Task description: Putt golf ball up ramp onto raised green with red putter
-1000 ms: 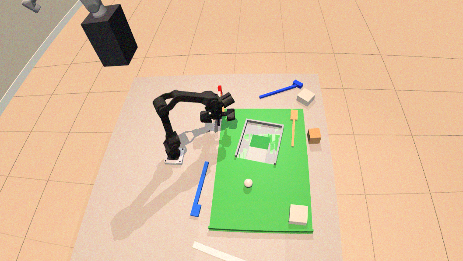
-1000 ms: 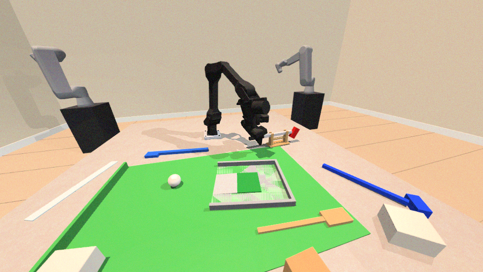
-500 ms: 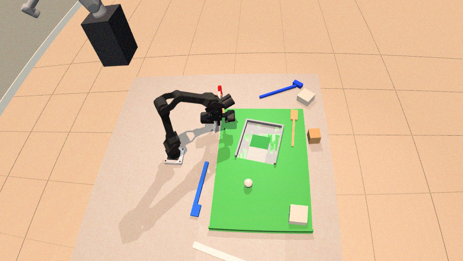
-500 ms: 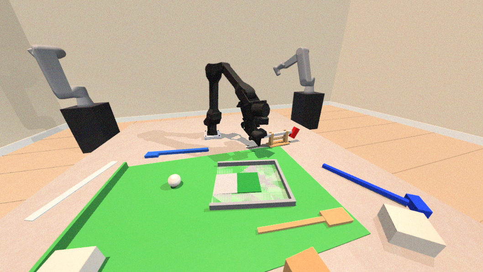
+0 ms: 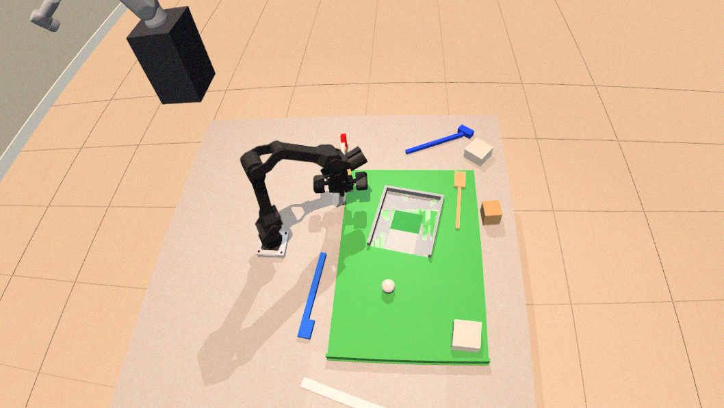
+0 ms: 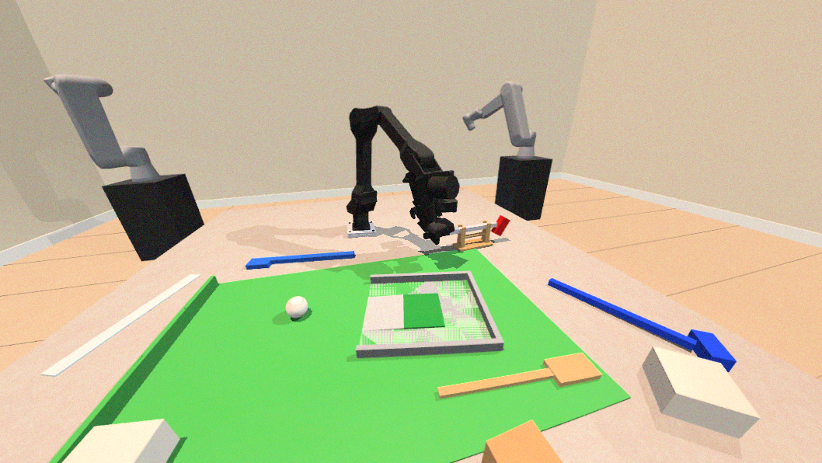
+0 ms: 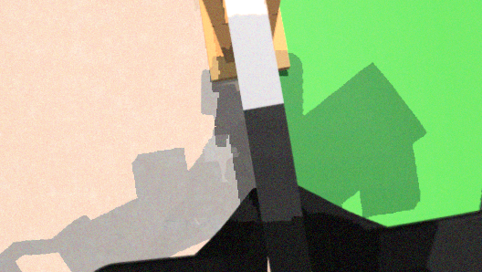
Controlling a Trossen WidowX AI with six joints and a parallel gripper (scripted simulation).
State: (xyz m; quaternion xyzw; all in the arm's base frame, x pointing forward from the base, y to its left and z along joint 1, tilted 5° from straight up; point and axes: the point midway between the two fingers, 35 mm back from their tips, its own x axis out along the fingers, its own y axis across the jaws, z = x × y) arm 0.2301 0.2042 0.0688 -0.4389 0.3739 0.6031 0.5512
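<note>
Right now my gripper tip is 20 mm past the red putter, 110 mm to the right of it and 30 mm below it. Also, from my gripper tip: wooden gate (20 mm behind, 130 mm to the left); white golf ball (190 mm ahead, 360 mm to the right, 10 mm below); green mat (250 mm ahead, 230 mm to the right, 30 mm below).
</note>
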